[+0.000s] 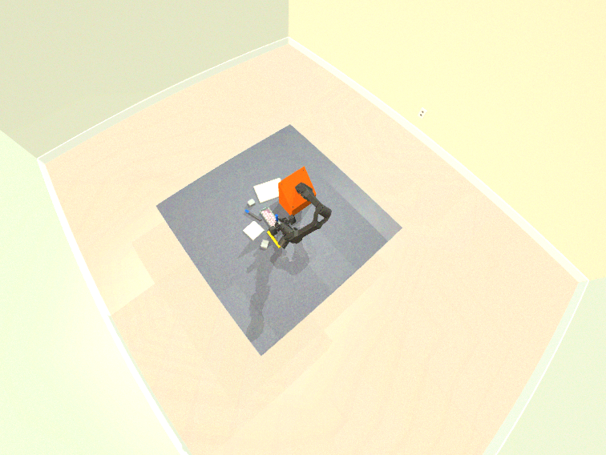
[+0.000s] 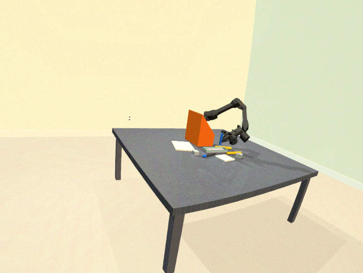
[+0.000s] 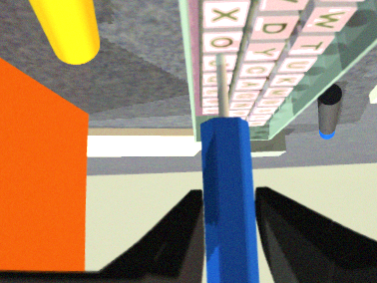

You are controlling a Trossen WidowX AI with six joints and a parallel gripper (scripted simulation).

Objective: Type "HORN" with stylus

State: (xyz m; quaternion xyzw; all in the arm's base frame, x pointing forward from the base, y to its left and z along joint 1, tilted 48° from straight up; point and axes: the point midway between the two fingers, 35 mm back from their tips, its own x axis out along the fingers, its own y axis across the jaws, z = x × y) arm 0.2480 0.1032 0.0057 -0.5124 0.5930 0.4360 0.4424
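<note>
My gripper tip is 19 cm to the left of the blue-tipped pen, 10 cm short of it and 7 cm above it. The rest, counted from my gripper tip: white pad (16 cm ahead, 7 cm to the right, 7 cm below); then stylus (1 cm below); then grey block (25 cm to the right, 6 cm below, 4 cm ahead).
</note>
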